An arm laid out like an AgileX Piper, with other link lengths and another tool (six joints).
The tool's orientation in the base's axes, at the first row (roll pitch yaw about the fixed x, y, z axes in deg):
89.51, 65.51, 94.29
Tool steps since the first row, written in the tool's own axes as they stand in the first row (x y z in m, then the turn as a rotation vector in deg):
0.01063, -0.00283, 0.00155, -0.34, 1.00, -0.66
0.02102, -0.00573, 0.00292, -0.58, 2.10, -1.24
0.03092, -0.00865, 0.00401, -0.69, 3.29, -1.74
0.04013, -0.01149, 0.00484, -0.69, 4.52, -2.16
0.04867, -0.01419, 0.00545, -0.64, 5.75, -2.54
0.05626, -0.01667, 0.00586, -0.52, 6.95, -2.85
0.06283, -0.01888, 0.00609, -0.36, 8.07, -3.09
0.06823, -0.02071, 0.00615, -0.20, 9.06, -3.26
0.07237, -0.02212, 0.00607, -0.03, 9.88, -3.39
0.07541, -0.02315, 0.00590, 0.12, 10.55, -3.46
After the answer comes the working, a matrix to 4 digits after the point.
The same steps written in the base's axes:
0.00143, 0.00196, -0.01084, -0.72, 0.71, 0.72
0.00270, 0.00373, -0.02149, -1.38, 1.56, 1.39
0.00370, 0.00527, -0.03171, -1.96, 2.55, 1.99
0.00446, 0.00657, -0.04127, -2.48, 3.64, 2.49
0.00501, 0.00770, -0.05015, -2.95, 4.74, 2.96
0.00537, 0.00862, -0.05809, -3.36, 5.85, 3.34
0.00557, 0.00935, -0.06498, -3.69, 6.91, 3.66
0.00560, 0.00993, -0.07065, -3.94, 7.86, 3.93
0.00550, 0.01036, -0.07501, -4.13, 8.67, 4.11
0.00531, 0.01067, -0.07820, -4.26, 9.33, 4.25

The tool's axes in the first row as the columns of a matrix, in the base's axes (rounded; the answer above uses it unrounded):
-0.0310, -0.0766, 0.9966
0.4134, 0.9068, 0.0826
-0.9100, 0.4145, 0.0035

